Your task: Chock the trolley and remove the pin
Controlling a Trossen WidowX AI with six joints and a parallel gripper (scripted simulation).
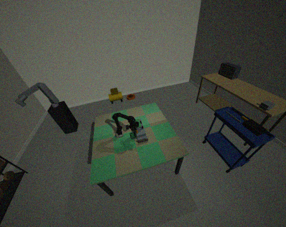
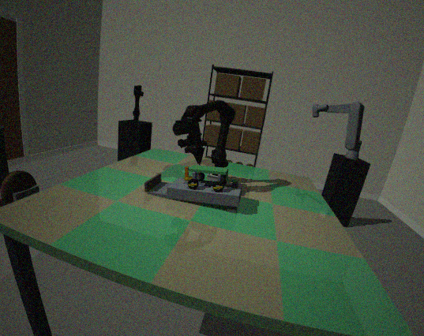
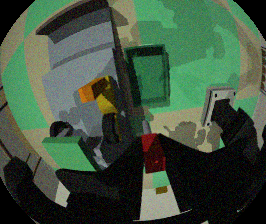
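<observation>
The dark green tray lies 150 mm below my gripper tip, 30 mm to the right of it and 20 mm behind it. Also, from my gripper tip: red-headed stop pin right at my gripper tip; yellow chock 60 mm below, 50 mm ahead, 20 mm to the right; grey ramp 110 mm ahead, 90 mm below, 70 mm to the left.
</observation>
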